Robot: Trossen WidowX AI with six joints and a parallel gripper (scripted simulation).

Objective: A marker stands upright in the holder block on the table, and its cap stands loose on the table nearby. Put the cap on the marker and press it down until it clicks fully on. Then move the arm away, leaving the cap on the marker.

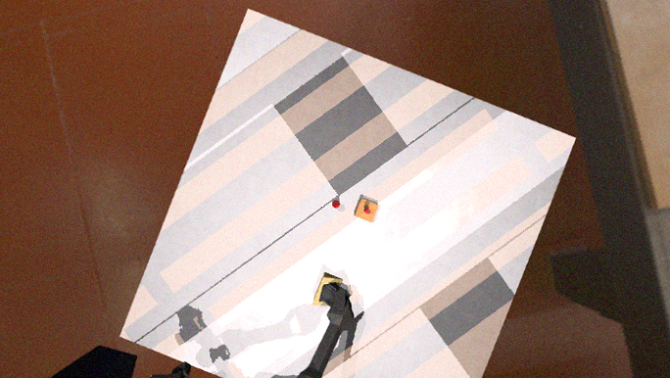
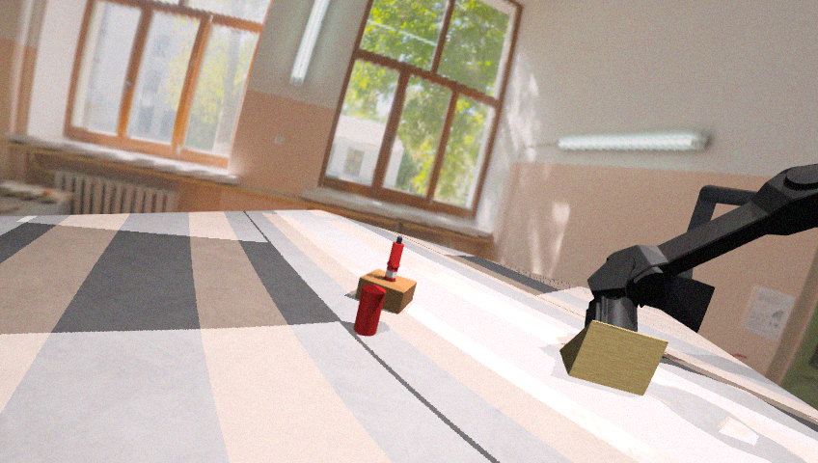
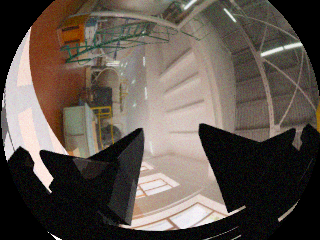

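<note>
Right now my gripper tip is 580 mm short of the red cap, 370 mm to the left of it and 310 mm above it. Round my gripper tip: brown holder block (590 mm ahead, 480 mm to the right, 330 mm below).
</note>
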